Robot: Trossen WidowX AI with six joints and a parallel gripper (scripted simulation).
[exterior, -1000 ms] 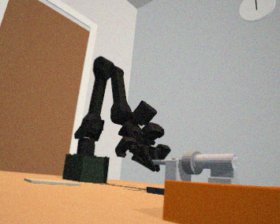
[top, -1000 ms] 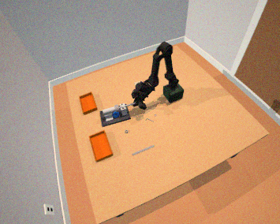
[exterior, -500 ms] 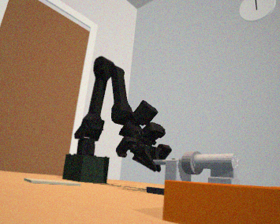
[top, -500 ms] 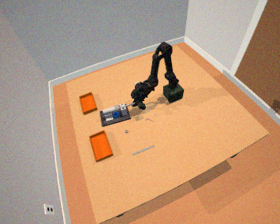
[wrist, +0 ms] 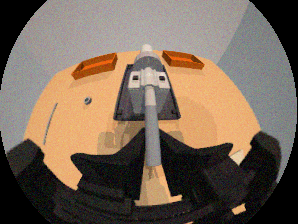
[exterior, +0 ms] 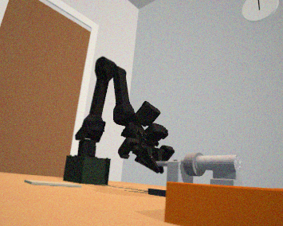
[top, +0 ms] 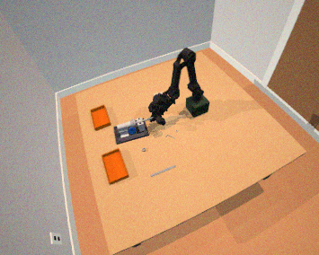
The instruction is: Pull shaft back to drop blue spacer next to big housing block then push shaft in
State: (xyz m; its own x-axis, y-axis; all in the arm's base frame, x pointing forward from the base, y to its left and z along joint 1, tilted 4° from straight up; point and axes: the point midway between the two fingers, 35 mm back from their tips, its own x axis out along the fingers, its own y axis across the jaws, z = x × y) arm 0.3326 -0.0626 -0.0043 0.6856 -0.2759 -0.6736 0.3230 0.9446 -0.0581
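Right now the grey shaft is 50 mm ahead of my gripper tip, 20 mm to the right of it and 20 mm above it. Round my gripper tip: blue spacer (130 mm ahead, 40 mm to the right, 40 mm below); grey spacer (120 mm ahead, 40 mm to the right, 20 mm above); fixture (150 mm ahead, 50 mm to the right, 10 mm below).
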